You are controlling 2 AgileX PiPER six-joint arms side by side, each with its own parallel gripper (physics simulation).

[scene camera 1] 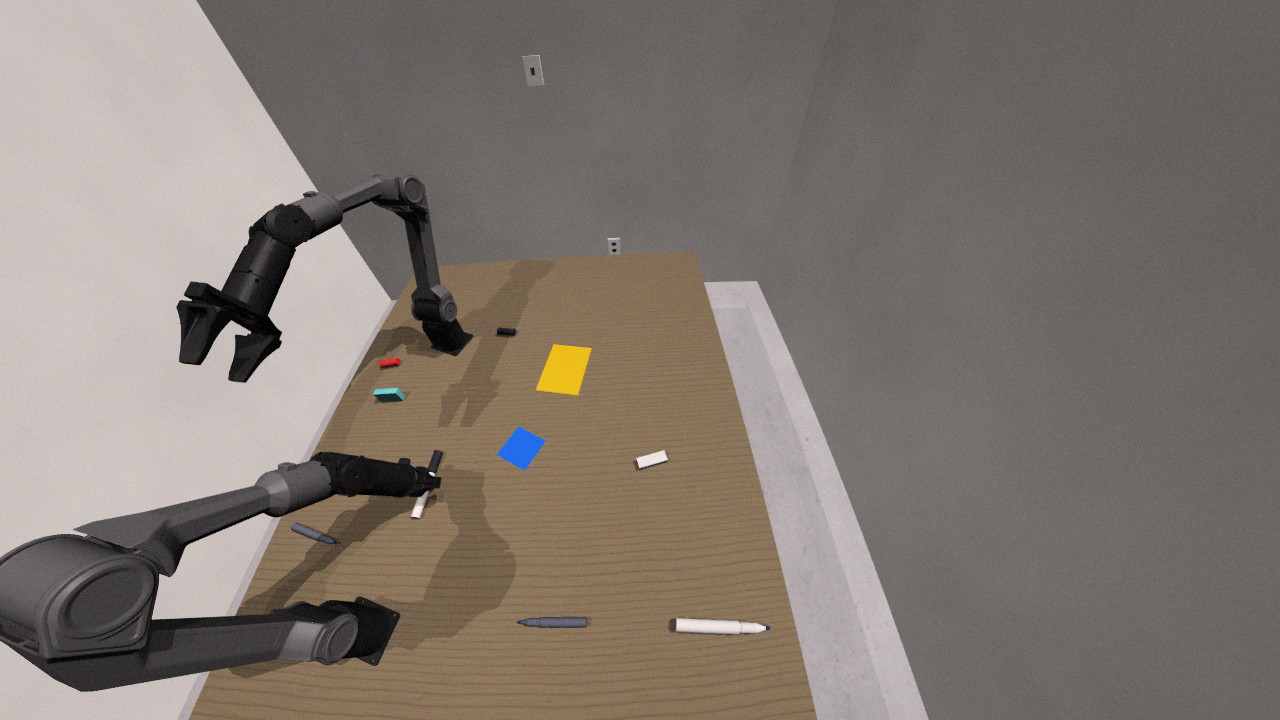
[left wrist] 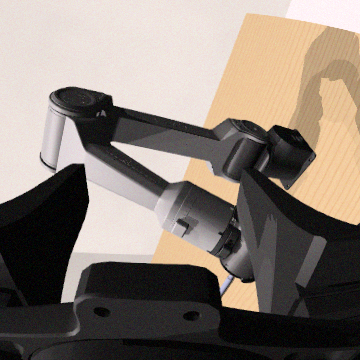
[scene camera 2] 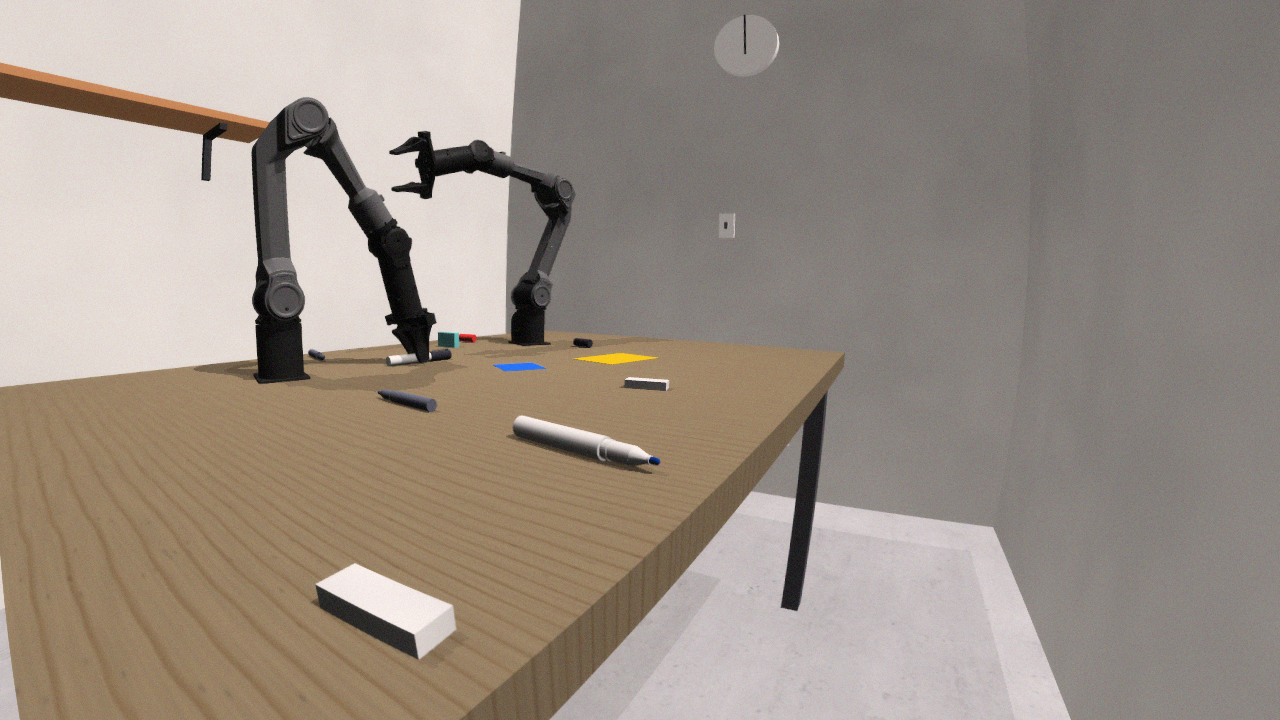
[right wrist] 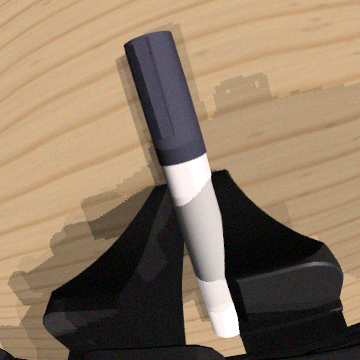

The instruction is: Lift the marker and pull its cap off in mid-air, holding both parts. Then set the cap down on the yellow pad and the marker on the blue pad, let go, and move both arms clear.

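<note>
The white marker [scene camera 1: 418, 509] [scene camera 2: 399, 360] [right wrist: 202, 245] lies level at the table surface, its dark navy cap [scene camera 1: 435, 461] [scene camera 2: 439, 355] [right wrist: 167, 100] on one end. My right gripper [scene camera 2: 420, 358] [right wrist: 195, 196] is shut on the white body just behind the cap; the marker slants between the fingers in the right wrist view. My left gripper [scene camera 1: 214, 369] [scene camera 2: 392, 170] is open and empty, high up and away from the marker. The yellow pad [scene camera 1: 563, 369] [scene camera 2: 615, 358] and the blue pad [scene camera 1: 521, 448] [scene camera 2: 519, 367] lie flat with nothing on them.
A white blue-tipped marker [scene camera 1: 716, 625] [scene camera 2: 572, 437], two dark pens [scene camera 1: 554, 622] [scene camera 1: 313, 533], white blocks [scene camera 1: 651, 459] [scene camera 2: 384, 608], a teal block [scene camera 1: 388, 394], a red piece [scene camera 1: 390, 362] and a black cylinder [scene camera 1: 506, 331] lie on the table.
</note>
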